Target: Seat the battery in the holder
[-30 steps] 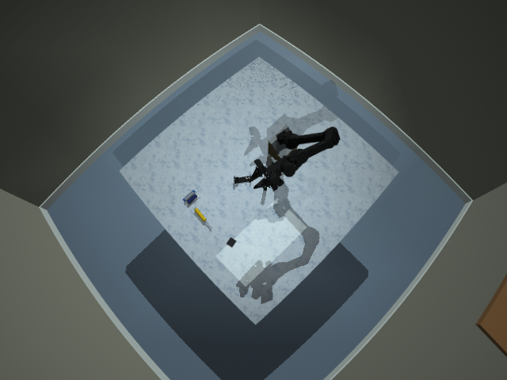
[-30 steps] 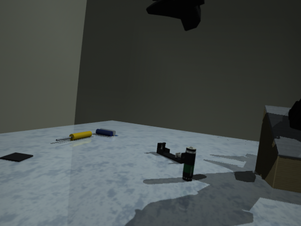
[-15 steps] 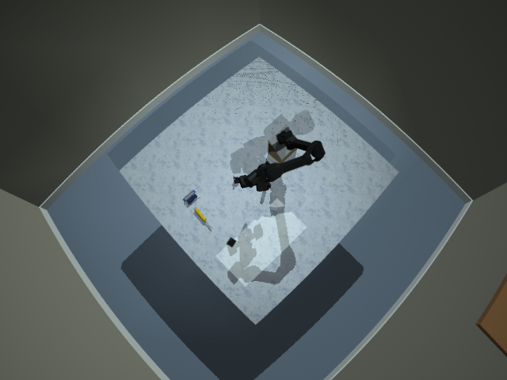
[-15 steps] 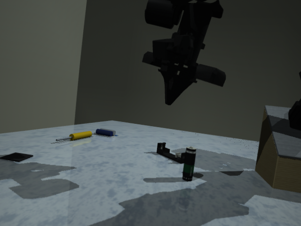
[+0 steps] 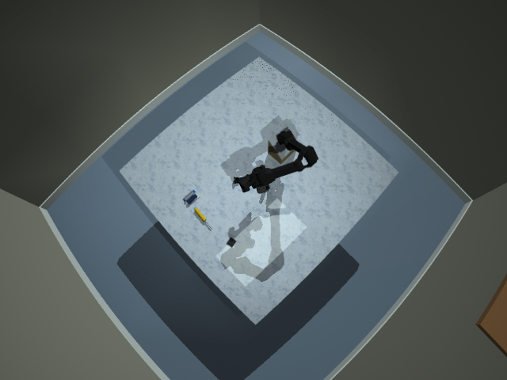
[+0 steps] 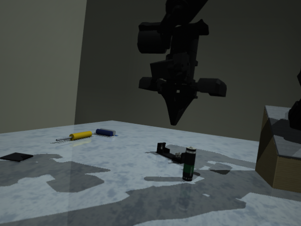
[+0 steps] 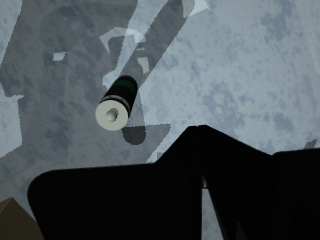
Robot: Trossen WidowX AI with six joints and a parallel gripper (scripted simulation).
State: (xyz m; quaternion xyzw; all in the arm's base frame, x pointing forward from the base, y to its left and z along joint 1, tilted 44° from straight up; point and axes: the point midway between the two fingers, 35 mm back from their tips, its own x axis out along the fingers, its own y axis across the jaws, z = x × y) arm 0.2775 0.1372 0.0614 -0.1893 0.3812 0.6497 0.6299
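The battery lies 5 cm behind my gripper tip, 1 cm to the left of it and 7 cm below it. Also, from my gripper tip: yellow-handled screwdriver (35 cm ahead, 5 cm to the right, 10 cm below).
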